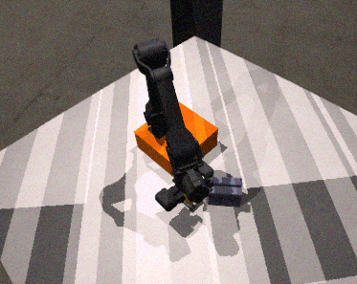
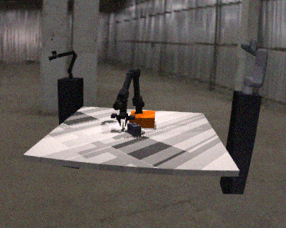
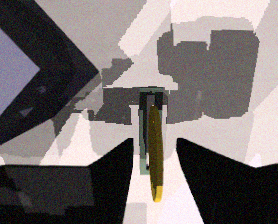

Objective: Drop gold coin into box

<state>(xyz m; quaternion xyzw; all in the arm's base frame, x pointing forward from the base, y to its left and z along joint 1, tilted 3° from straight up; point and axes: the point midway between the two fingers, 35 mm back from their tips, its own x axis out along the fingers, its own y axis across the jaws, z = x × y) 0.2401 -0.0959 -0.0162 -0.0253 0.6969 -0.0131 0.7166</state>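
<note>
My gripper tip is now 1 cm below the gold coin.
</note>
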